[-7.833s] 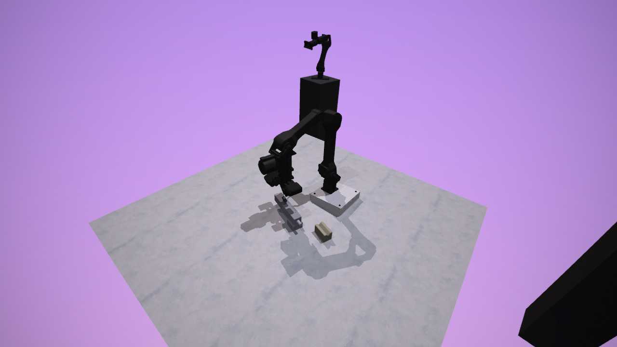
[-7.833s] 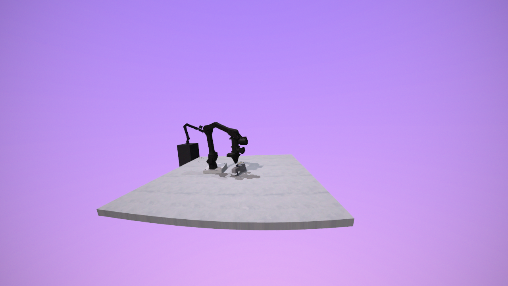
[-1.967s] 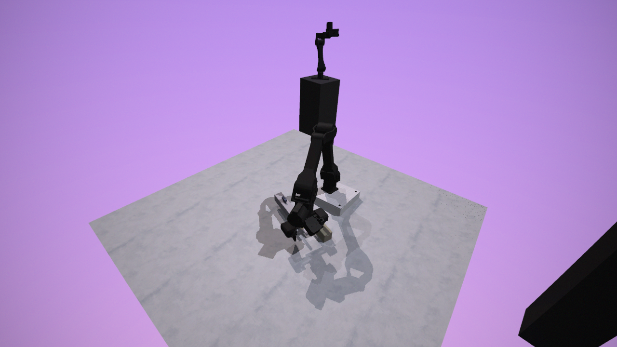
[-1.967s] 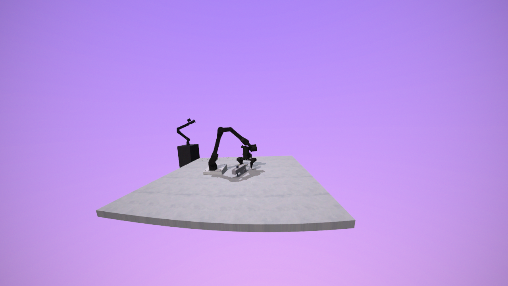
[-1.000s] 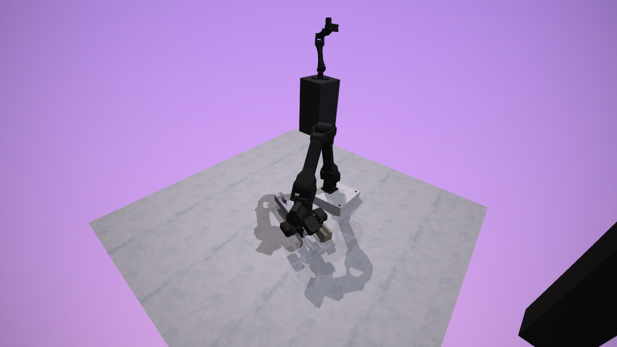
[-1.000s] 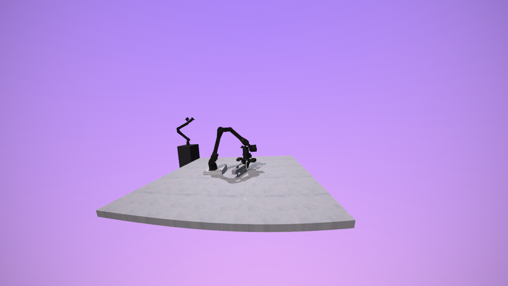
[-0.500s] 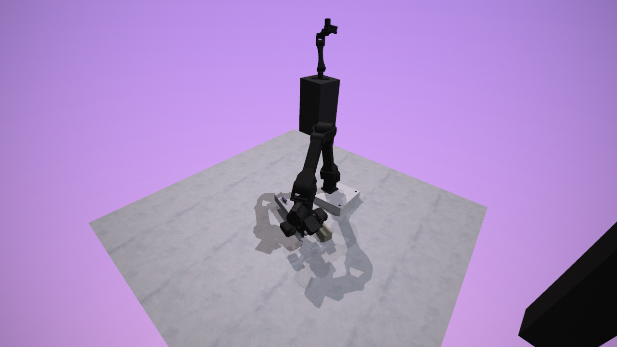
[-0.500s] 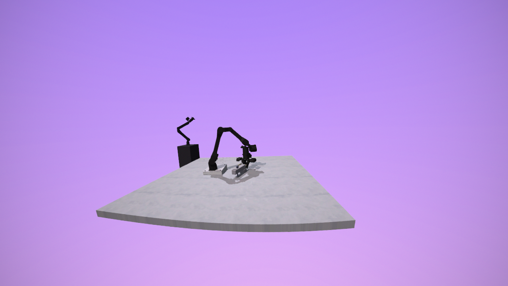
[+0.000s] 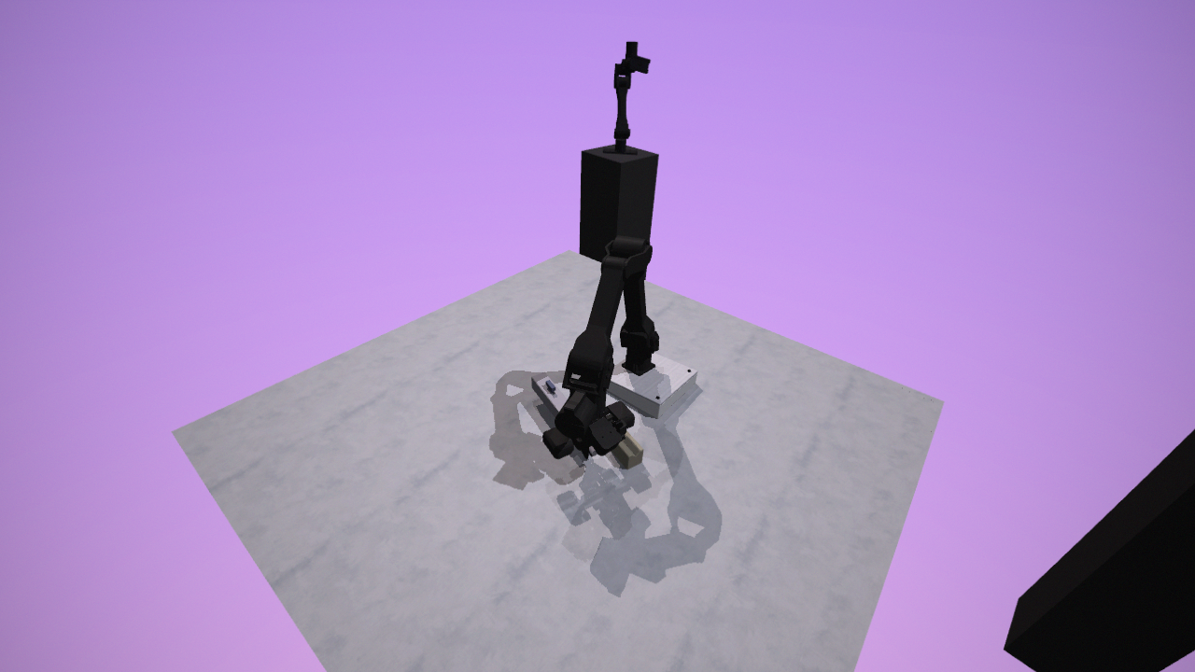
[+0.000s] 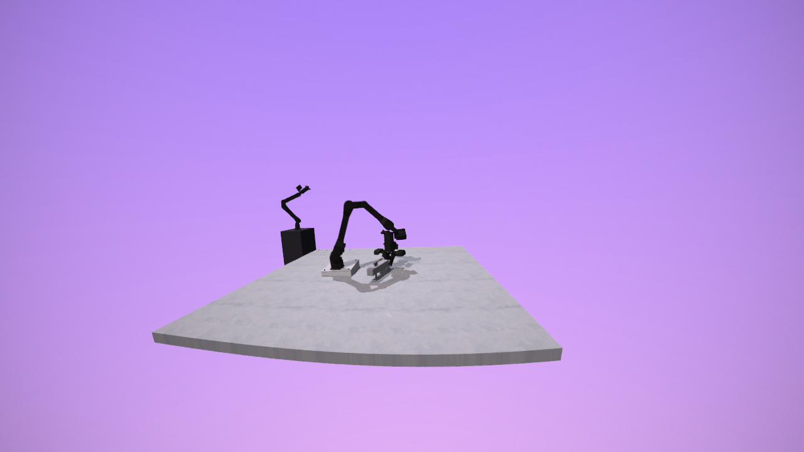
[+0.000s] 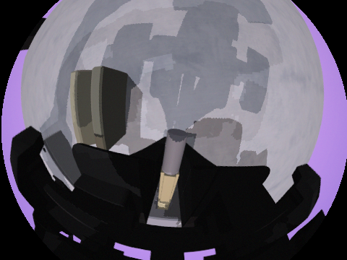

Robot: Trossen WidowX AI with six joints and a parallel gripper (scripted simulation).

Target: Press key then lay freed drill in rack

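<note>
My gripper tip is 10 mm past the drill, 40 mm to the left of it and 40 mm below it. Also, from my gripper tip: rack: 70 mm behind, 40 mm to the left, 10 mm above; long grey block: 30 mm behind, 140 mm to the right, 30 mm above; key: 40 mm behind, 170 mm to the right, 40 mm above.
</note>
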